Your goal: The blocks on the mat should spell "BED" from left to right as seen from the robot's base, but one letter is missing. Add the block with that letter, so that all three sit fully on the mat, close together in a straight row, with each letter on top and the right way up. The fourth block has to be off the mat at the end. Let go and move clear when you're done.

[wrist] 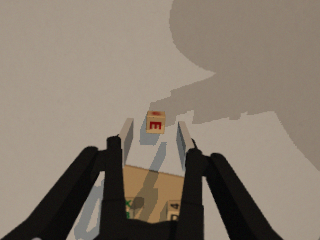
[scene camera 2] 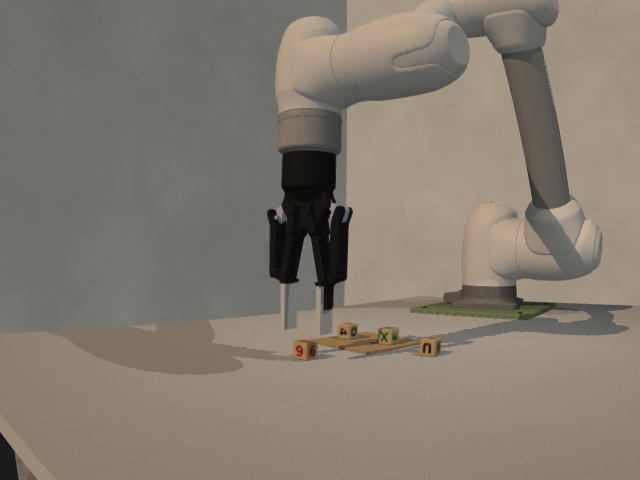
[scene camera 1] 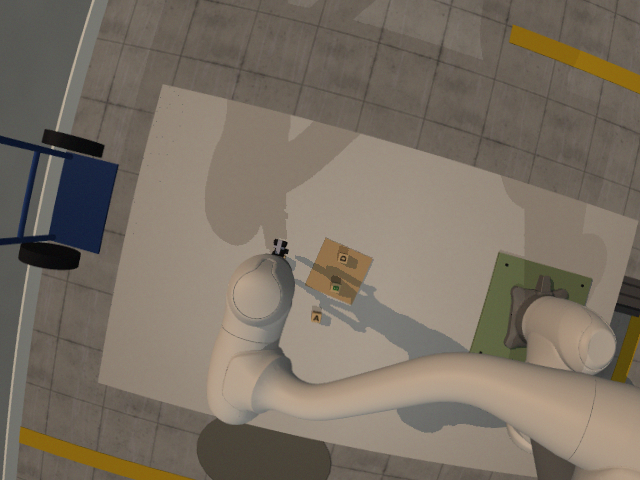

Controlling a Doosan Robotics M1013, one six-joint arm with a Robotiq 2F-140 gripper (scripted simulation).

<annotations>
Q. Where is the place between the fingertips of my gripper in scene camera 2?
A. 305, 331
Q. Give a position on a tan mat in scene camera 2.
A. At 367, 343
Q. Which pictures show the tan mat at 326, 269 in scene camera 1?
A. The wrist view, scene camera 2 and scene camera 1: all of them.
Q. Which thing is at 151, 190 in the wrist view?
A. A tan mat.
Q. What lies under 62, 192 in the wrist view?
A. My gripper.
</annotations>
